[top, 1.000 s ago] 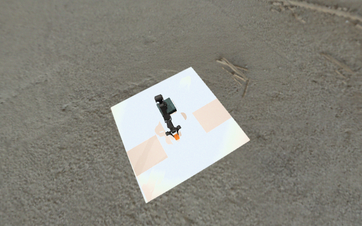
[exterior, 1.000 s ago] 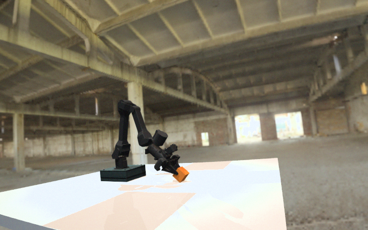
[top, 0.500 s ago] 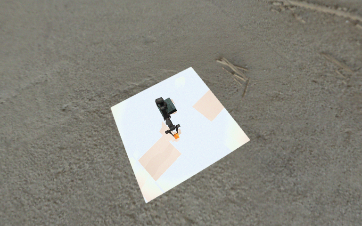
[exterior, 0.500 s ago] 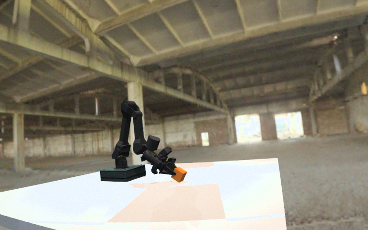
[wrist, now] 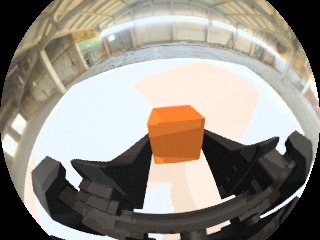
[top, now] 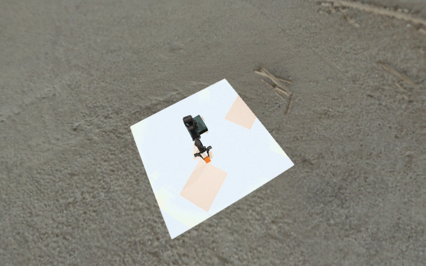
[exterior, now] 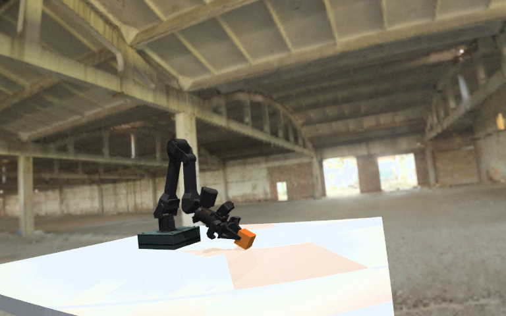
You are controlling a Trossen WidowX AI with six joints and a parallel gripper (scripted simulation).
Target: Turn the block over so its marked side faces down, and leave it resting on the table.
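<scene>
Now: gripper tip 20 mm above the orange block.
</scene>
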